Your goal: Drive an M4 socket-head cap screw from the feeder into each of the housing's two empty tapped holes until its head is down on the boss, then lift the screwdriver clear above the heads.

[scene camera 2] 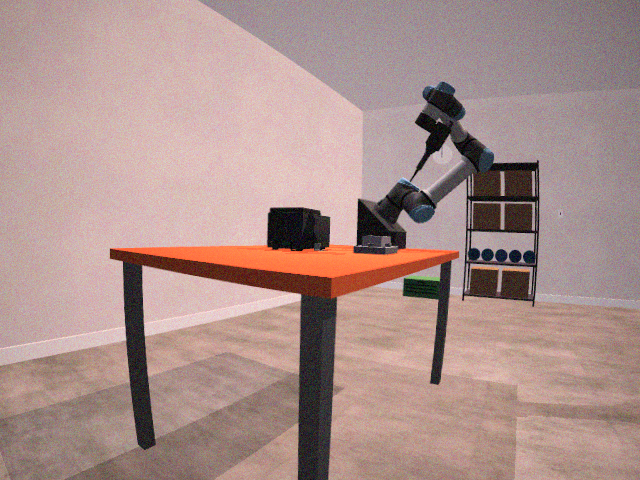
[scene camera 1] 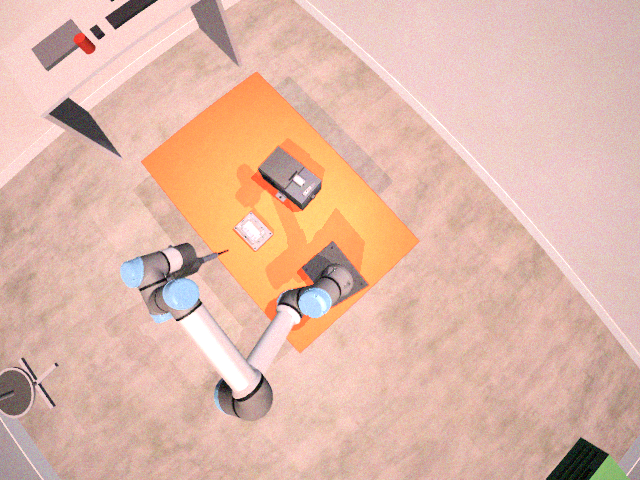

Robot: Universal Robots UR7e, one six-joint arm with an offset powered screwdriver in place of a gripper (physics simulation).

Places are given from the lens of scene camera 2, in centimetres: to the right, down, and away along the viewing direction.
screw feeder point(scene camera 2: 299, 228): -8, -4, 128
